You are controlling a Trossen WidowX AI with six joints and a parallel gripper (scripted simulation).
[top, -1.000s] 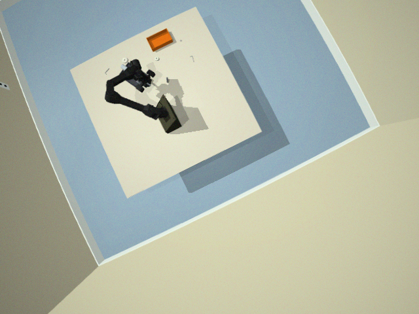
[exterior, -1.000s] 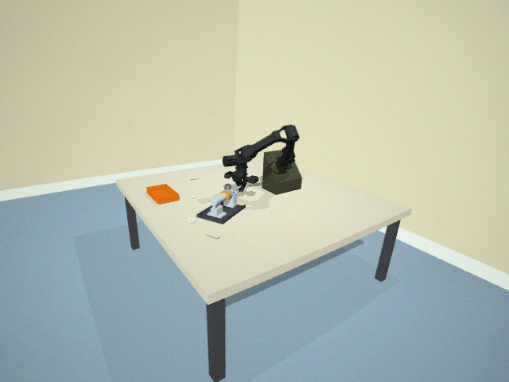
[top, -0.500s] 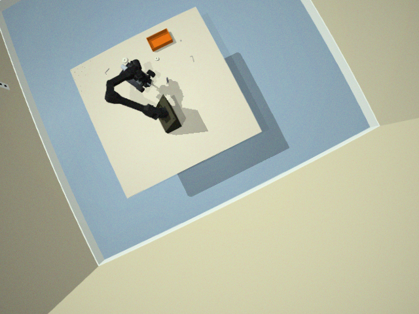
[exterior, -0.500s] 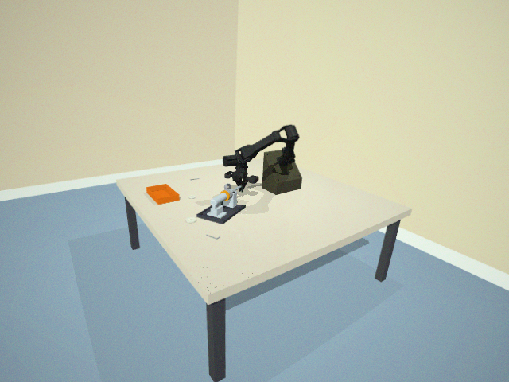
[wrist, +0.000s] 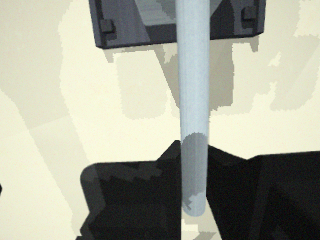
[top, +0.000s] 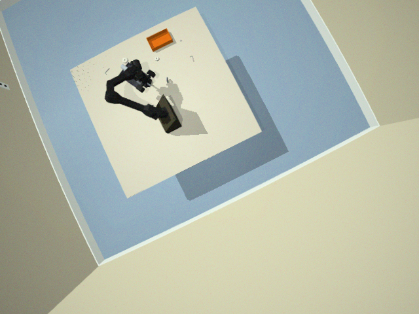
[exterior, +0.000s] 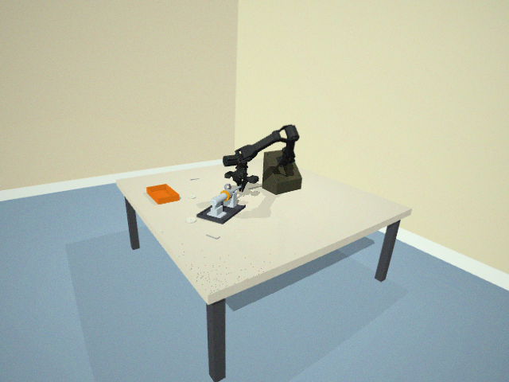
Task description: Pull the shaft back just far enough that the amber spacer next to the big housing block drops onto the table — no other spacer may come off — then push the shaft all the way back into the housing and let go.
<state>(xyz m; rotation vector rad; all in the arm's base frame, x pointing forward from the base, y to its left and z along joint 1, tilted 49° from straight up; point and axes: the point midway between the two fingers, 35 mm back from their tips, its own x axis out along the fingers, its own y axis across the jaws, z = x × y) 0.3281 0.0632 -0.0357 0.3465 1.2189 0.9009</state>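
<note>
Now: the pale grey shaft 70 mm ahead of my gripper tip, 40 mm above it and 30 mm to the left of it. The rest, counted from my gripper tip: amber spacer (160 mm ahead, 70 mm to the left, 30 mm above); orange tray (340 mm ahead, 280 mm to the right, 40 mm below).
</note>
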